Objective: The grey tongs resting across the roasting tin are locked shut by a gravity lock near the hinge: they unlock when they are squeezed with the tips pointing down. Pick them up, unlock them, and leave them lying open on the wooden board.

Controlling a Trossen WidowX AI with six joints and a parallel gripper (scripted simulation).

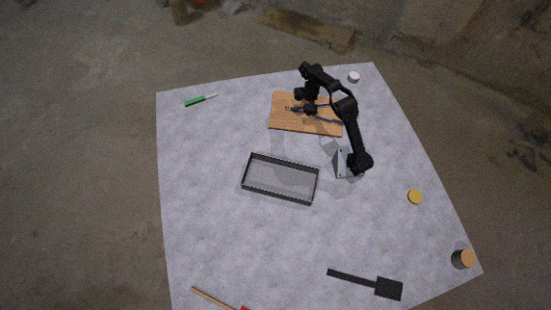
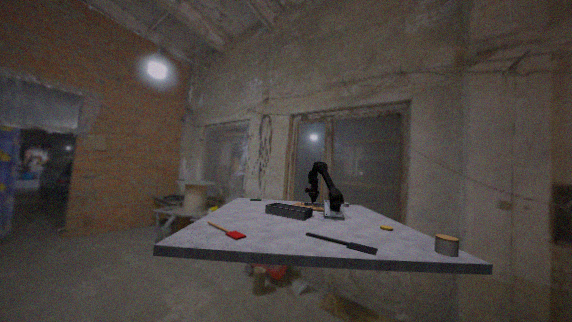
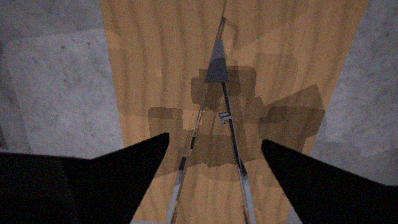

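Right now the yellow lock piece is 10 mm behind my gripper tip, 30 mm to the left of it and 20 mm below it. From my gripper tip the other things lie so: wooden board (40 mm below); then roasting tin (180 mm ahead, 350 mm to the left, 20 mm below); then white cap (320 mm behind, 240 mm to the right, 30 mm below).
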